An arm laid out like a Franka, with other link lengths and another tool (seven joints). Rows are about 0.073 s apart.
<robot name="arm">
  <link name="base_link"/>
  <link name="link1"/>
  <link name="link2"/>
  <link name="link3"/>
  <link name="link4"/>
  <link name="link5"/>
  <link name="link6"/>
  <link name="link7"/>
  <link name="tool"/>
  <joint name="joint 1" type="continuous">
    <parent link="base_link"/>
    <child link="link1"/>
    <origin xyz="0 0 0.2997" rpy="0 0 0"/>
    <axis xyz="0 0 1"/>
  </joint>
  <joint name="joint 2" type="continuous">
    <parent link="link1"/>
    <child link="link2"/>
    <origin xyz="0 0 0" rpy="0 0 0"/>
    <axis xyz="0 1 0"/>
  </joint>
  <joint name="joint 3" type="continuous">
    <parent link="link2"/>
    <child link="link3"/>
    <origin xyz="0 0 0.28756" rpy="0 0 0"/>
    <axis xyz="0 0 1"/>
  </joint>
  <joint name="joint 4" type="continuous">
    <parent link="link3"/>
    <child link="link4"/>
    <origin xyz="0.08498 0 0" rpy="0 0 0"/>
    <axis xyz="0 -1 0"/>
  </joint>
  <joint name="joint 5" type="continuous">
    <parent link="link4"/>
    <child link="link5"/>
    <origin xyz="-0.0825 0 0.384" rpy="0 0 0"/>
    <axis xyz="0 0 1"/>
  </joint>
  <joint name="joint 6" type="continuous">
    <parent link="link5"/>
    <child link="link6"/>
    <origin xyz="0 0 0" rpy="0 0 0"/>
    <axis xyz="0 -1 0"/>
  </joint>
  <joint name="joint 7" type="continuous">
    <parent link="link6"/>
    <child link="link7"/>
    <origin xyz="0.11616 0 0" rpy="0 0 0"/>
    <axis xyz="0 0 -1"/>
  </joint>
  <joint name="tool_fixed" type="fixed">
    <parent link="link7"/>
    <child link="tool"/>
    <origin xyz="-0.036 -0.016 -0.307" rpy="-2.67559 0 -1.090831"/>
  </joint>
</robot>
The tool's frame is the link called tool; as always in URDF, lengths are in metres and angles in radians. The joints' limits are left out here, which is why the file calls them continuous.
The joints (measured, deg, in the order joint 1, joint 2, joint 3, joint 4, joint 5, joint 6, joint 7), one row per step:
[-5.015, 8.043, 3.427, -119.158, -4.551, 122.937, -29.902]
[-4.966, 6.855, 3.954, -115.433, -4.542, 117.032, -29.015]
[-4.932, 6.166, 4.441, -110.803, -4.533, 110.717, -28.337]
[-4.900, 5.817, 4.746, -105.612, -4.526, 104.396, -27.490]
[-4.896, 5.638, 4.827, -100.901, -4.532, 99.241, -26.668]
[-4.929, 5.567, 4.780, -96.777, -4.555, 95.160, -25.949]
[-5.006, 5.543, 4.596, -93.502, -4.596, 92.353, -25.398]
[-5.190, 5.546, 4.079, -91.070, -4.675, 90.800, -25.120]
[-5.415, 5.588, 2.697, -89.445, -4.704, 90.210, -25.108]
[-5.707, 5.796, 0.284, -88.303, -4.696, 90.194, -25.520]
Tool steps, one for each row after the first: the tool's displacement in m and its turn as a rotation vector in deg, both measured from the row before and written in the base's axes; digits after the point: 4 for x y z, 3 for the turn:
[0.0017, 0.0037, 0.0327, -0.317, 0.929, -0.683]
[0.0021, 0.0032, 0.0353, -0.288, 0.938, -0.580]
[0.0015, 0.0018, 0.0373, -0.286, 0.709, -0.953]
[0.0010, -0.0002, 0.0335, -0.246, 0.196, -1.108]
[0.0008, -0.0016, 0.0291, -0.203, -0.174, -1.099]
[0.0013, -0.0031, 0.0232, -0.170, -0.536, -1.022]
[0.0025, -0.0075, 0.0176, -0.187, -0.894, -1.094]
[0.0023, -0.0161, 0.0119, -0.199, -0.982, -1.663]
[0.0008, -0.0270, 0.0072, -0.257, -0.863, -2.288]

